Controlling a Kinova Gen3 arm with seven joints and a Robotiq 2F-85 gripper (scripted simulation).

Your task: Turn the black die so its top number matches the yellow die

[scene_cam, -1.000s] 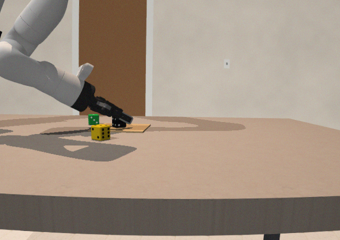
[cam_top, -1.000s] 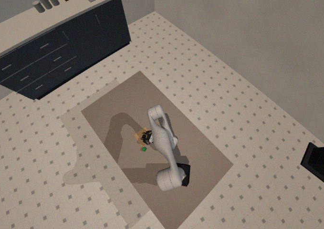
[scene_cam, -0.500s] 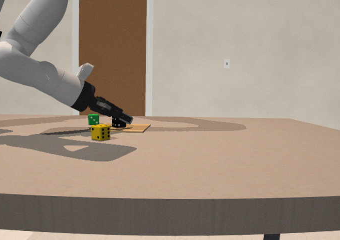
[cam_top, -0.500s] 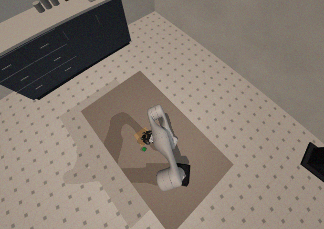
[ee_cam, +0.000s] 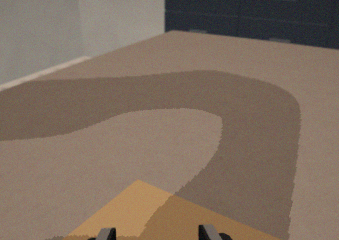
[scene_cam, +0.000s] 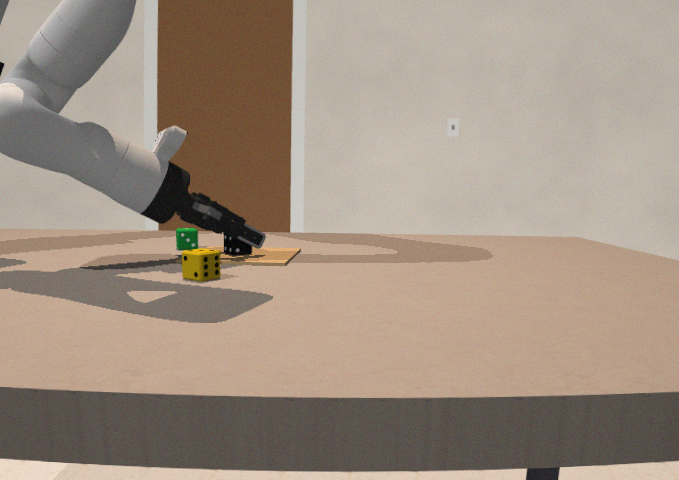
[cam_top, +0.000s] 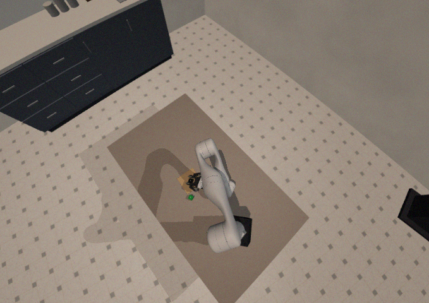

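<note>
Now: the black die 1 cm behind my hand and 1 cm below it. Also, from my hand: green die (9 cm behind, 8 cm to the left, 1 cm below); then yellow die (4 cm behind, 16 cm to the right, 1 cm below); then mat (3 cm below).
</note>
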